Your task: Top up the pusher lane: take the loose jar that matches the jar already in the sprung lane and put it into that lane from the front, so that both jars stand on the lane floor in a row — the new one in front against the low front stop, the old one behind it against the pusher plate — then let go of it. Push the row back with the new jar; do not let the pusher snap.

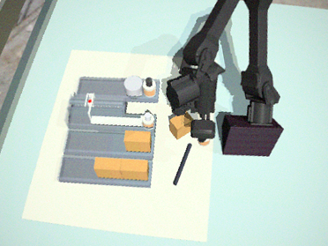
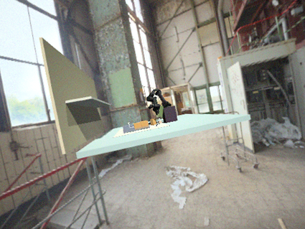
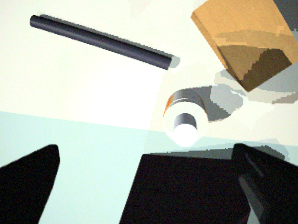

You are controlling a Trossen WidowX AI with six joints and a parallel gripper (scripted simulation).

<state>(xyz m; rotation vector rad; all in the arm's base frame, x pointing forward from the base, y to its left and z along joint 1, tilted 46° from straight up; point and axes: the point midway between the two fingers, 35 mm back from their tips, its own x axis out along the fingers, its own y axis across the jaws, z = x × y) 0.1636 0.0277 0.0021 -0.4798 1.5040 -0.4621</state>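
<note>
Right now the pale plate is 270 mm ahead of my gripper tip, 90 mm to the right of it and 60 mm below it. Round my gripper tip: lane: 310 mm ahead, 100 mm below, 80 mm to the right.
</note>
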